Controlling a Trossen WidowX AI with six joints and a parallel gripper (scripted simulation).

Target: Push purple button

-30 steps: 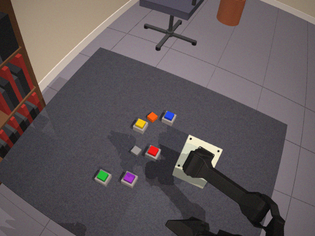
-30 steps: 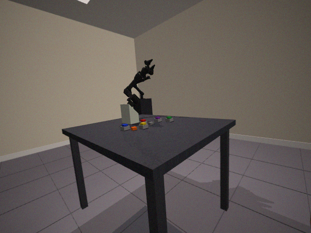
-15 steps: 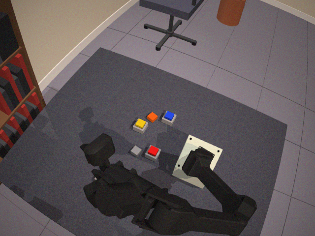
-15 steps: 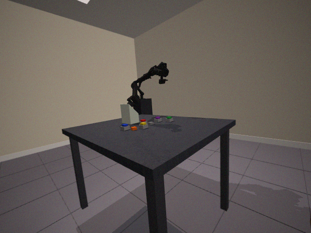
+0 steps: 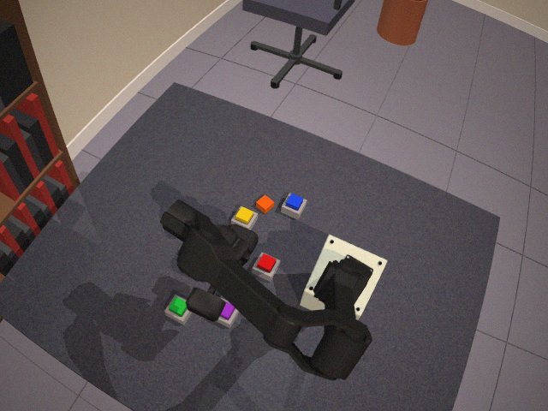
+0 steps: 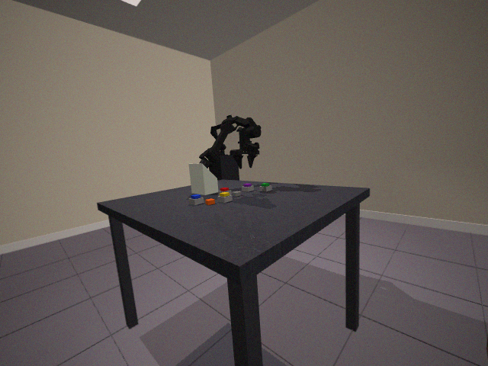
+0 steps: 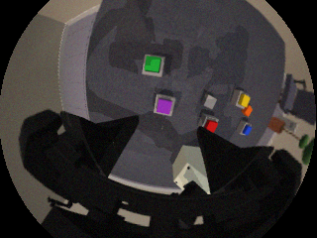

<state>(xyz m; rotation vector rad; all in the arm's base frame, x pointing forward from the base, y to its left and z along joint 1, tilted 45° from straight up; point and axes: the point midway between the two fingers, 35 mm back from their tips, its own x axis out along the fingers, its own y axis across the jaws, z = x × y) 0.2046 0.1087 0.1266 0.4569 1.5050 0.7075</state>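
My gripper tip is 10 mm to the right of the purple button and 90 mm above it. Also, from my gripper tip: green button (80 mm ahead, 60 mm to the left, 90 mm below); then red button (20 mm behind, 140 mm to the right, 90 mm below); then grey block (40 mm ahead, 110 mm to the right, 120 mm below).
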